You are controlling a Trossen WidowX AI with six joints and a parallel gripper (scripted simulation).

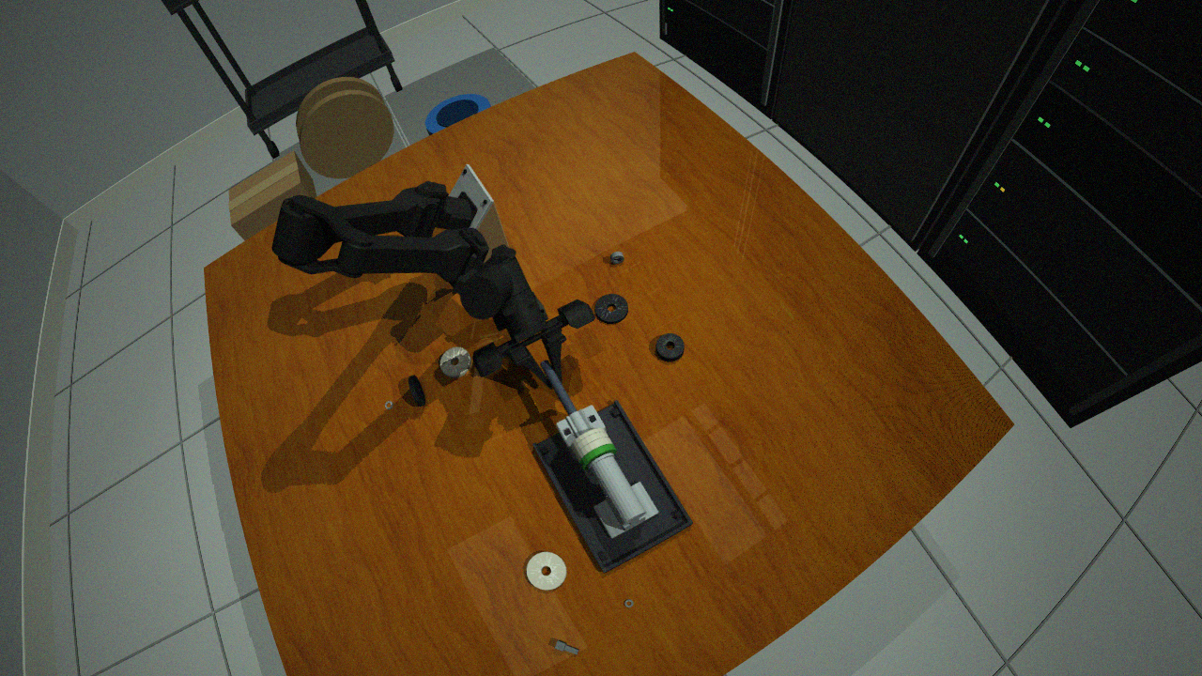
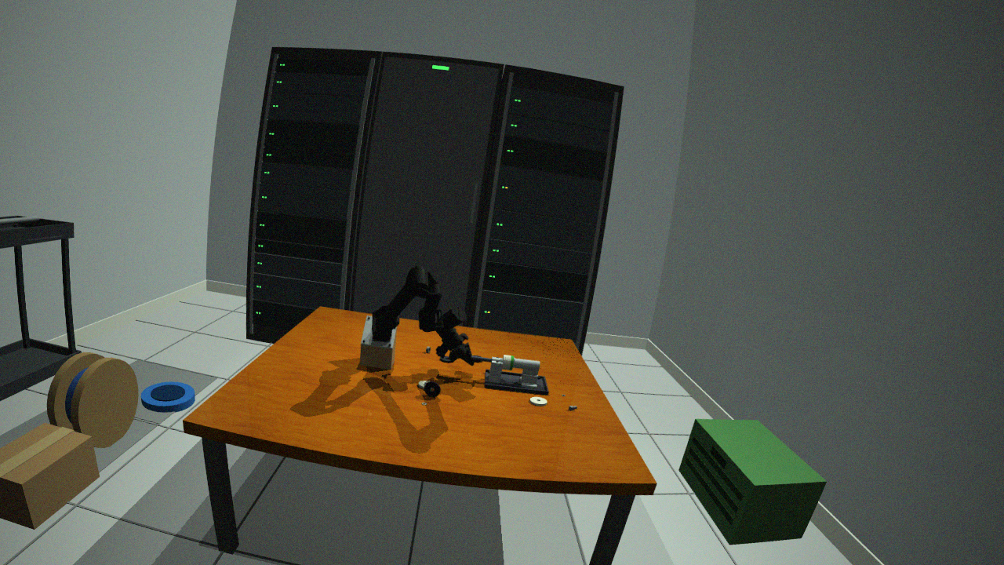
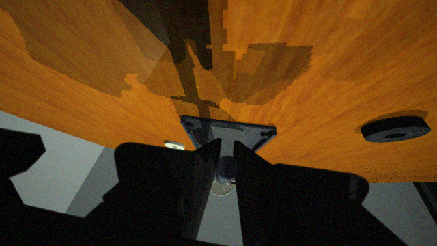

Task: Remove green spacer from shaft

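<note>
The dark shaft lies 6 cm ahead of my gripper tip, 1 cm to the right of it and 3 cm above it. Round my gripper tip: green spacer 14 cm ahead, 1 cm to the right, 2 cm above; then cream spacer 12 cm ahead, 1 cm to the right, 2 cm above; then nut 17 cm behind, 23 cm to the left, 4 cm below.
</note>
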